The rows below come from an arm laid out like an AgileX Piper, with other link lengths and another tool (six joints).
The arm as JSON. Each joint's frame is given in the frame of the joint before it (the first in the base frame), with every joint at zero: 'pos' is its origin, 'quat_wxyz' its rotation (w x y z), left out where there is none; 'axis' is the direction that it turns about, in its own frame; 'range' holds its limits. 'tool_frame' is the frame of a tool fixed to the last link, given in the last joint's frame.
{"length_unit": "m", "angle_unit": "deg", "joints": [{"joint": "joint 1", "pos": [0.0, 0.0, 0.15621], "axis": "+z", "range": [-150.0, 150.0]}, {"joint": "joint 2", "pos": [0.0, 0.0, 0.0], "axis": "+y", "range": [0.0, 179.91]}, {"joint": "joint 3", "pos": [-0.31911, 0.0, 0.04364], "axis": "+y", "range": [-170.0, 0.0]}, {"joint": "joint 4", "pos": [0.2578, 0.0, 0.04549], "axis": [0.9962, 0.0, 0.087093], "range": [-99.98, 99.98]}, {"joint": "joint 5", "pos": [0.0, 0.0, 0.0], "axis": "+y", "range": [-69.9, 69.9]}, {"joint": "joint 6", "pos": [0.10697, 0.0, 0.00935], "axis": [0.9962, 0.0, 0.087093], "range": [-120.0, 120.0]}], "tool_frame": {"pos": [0.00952, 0.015, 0.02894], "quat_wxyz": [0.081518, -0.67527, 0.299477, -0.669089]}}
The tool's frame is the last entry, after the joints.
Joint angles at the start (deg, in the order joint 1, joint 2, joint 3, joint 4, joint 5, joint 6):
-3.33, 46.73, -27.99, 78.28, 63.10, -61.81
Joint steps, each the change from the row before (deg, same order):
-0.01, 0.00, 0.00, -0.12, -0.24, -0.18
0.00, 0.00, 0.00, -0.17, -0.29, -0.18
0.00, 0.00, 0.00, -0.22, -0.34, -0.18
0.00, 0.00, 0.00, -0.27, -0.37, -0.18
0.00, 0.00, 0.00, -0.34, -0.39, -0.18
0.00, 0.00, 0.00, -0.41, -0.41, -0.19
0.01, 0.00, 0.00, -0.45, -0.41, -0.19
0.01, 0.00, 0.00, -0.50, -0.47, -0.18
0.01, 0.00, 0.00, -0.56, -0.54, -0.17
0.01, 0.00, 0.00, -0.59, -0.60, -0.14
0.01, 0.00, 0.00, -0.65, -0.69, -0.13
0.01, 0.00, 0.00, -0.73, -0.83, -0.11
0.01, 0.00, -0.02, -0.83, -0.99, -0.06
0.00, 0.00, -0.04, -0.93, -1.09, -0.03
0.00, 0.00, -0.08, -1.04, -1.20, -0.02
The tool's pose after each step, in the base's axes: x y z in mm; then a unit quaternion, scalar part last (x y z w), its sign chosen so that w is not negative. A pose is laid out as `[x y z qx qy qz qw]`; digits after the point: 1 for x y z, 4 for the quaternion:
[133.0 103.0 374.8 -0.8817 0.0734 -0.2525 0.3917]
[133.4 102.7 374.5 -0.8823 0.0734 -0.2548 0.3890]
[133.8 102.5 374.0 -0.8829 0.0735 -0.2574 0.3857]
[134.3 102.2 373.4 -0.8838 0.0737 -0.2601 0.3819]
[134.7 101.9 372.7 -0.8848 0.0736 -0.2628 0.3776]
[135.2 101.6 371.8 -0.8861 0.0733 -0.2656 0.3727]
[135.6 101.2 370.9 -0.8875 0.0728 -0.2684 0.3675]
[136.1 100.9 369.9 -0.8890 0.0724 -0.2714 0.3617]
[136.7 100.4 368.8 -0.8906 0.0723 -0.2747 0.3553]
[137.4 99.9 367.6 -0.8922 0.0726 -0.2781 0.3484]
[138.3 99.2 366.3 -0.8939 0.0731 -0.2818 0.3408]
[139.3 98.3 364.9 -0.8957 0.0742 -0.2862 0.3320]
[140.6 97.3 363.5 -0.8976 0.0761 -0.2912 0.3220]
[142.1 96.0 362.0 -0.8995 0.0782 -0.2967 0.3110]
[143.8 94.5 360.6 -0.9013 0.0803 -0.3031 0.2987]

